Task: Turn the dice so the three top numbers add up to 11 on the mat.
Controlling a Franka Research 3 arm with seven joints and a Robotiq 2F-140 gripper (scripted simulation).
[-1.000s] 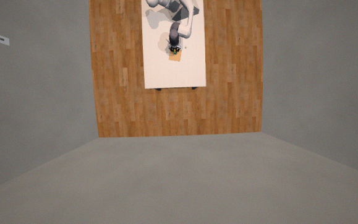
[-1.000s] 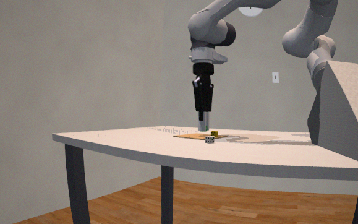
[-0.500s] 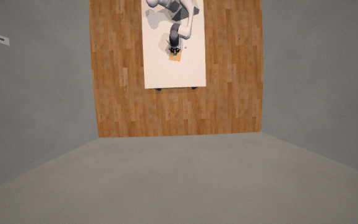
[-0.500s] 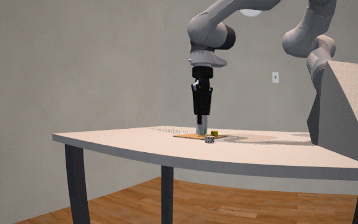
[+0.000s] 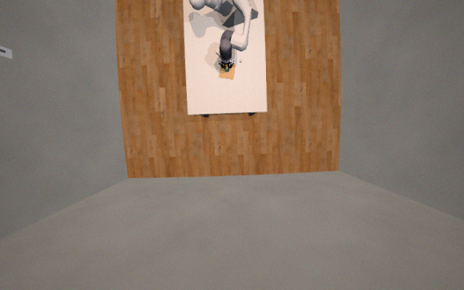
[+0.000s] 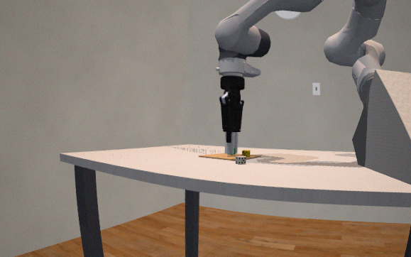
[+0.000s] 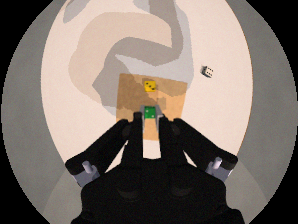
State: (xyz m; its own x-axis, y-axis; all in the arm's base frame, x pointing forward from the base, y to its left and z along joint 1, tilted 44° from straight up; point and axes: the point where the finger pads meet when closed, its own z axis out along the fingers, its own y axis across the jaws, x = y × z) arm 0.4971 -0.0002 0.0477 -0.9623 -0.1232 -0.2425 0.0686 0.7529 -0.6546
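The green die is 30 mm below my hand. The rest, counted from my hand: yellow die 50 mm behind, 30 mm below; white die 130 mm to the left, 80 mm behind, 30 mm below; tan mat 40 mm below.
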